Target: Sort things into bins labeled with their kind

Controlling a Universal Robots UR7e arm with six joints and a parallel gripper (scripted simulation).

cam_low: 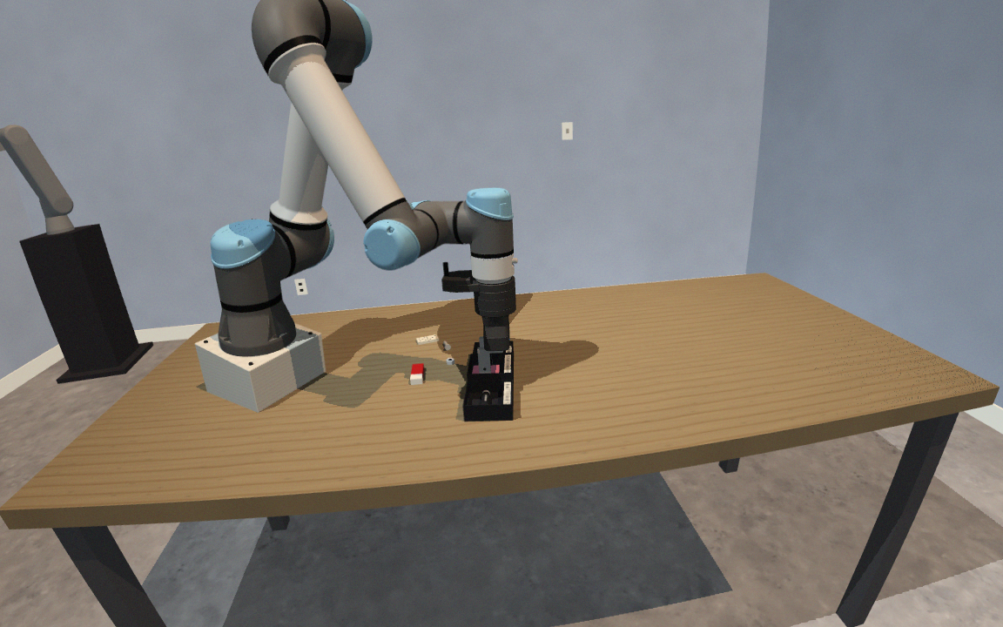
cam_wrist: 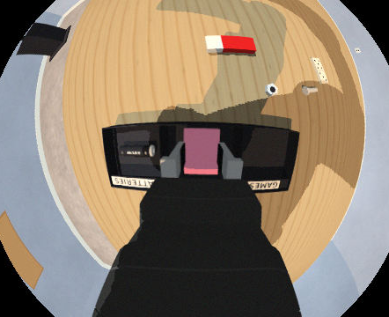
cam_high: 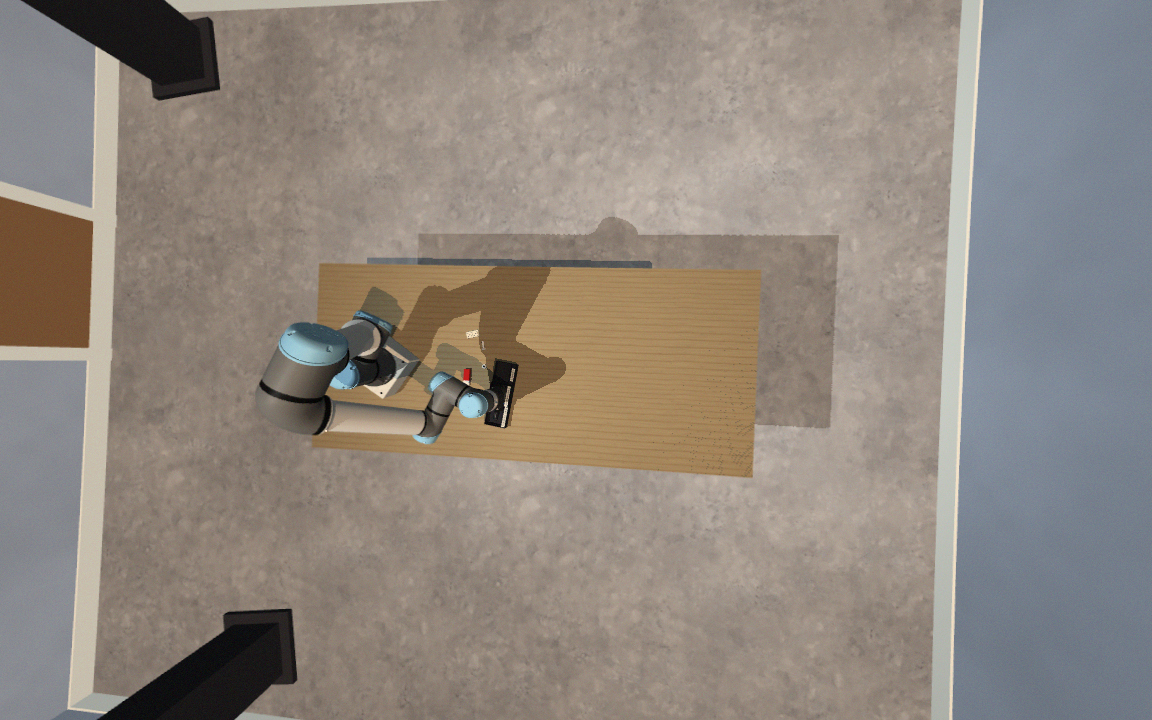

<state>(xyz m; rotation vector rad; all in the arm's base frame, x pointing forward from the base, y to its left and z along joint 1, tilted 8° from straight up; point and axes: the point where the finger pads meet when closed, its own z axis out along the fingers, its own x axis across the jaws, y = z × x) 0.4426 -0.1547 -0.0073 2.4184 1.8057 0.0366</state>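
The black bin tray lies 20 mm below my hand and 10 mm ahead of it. The rest, counted from my hand: black battery (80 mm to the right, 30 mm below, 20 mm behind); hex nut (110 mm to the left, 50 mm behind, 40 mm below); pink eraser (10 mm below).
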